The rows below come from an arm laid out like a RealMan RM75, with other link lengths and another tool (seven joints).
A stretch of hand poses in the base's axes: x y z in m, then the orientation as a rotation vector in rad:
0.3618 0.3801 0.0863 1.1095 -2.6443 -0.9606
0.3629 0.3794 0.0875 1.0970 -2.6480 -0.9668
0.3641 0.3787 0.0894 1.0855 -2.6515 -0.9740
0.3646 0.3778 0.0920 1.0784 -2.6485 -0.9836
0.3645 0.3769 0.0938 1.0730 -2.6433 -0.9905
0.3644 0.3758 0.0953 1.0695 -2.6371 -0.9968
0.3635 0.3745 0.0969 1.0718 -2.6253 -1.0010
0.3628 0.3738 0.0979 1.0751 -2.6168 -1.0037
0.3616 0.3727 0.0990 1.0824 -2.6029 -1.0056
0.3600 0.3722 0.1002 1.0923 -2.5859 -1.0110
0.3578 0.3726 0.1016 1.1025 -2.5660 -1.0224
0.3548 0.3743 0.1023 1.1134 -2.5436 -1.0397
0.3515 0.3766 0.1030 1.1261 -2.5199 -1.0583
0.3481 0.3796 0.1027 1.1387 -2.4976 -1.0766
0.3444 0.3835 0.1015 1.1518 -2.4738 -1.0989
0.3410 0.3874 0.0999 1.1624 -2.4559 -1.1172
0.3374 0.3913 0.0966 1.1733 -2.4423 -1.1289
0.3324 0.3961 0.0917 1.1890 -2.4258 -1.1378
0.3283 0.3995 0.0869 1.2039 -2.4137 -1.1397
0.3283 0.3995 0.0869 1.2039 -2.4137 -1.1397
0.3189 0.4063 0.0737 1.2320 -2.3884 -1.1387
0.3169 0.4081 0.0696 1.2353 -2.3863 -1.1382
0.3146 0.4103 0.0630 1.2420 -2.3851 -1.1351
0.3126 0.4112 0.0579 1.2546 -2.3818 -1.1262
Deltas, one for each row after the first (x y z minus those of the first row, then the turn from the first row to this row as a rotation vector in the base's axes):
0.0011 -0.0007 0.0012 0.0025 0.0034 -0.0085
0.0023 -0.0014 0.0031 0.0059 0.0064 -0.0167
0.0028 -0.0023 0.0057 0.0111 0.0121 -0.0198
0.0027 -0.0032 0.0075 0.0145 0.0186 -0.0206
0.0026 -0.0043 0.0090 0.0177 0.0250 -0.0200
0.0017 -0.0056 0.0106 0.0199 0.0329 -0.0136
0.0010 -0.0063 0.0116 0.0216 0.0377 -0.0081
-0.0002 -0.0074 0.0127 0.0228 0.0446 0.0021
-0.0018 -0.0079 0.0139 0.0268 0.0524 0.0147
-0.0040 -0.0075 0.0153 0.0348 0.0619 0.0280
-0.0070 -0.0058 0.0160 0.0471 0.0725 0.0421
-0.0103 -0.0035 0.0167 0.0607 0.0828 0.0574
-0.0137 -0.0005 0.0164 0.0743 0.0919 0.0720
-0.0174 0.0034 0.0152 0.0910 0.1013 0.0870
-0.0208 0.0073 0.0136 0.1048 0.1077 0.0983
-0.0244 0.0112 0.0103 0.1144 0.1109 0.1085
-0.0294 0.0160 0.0054 0.1226 0.1138 0.1229
-0.0335 0.0194 0.0006 0.1260 0.1142 0.1357
-0.0335 0.0194 0.0006 0.1260 0.1142 0.1357
-0.0429 0.0262 -0.0126 0.1292 0.1170 0.1621
-0.0449 0.0280 -0.0167 0.1293 0.1167 0.1648
-0.0472 0.0302 -0.0233 0.1282 0.1140 0.1690
-0.0492 0.0311 -0.0284 0.1239 0.1098 0.1779

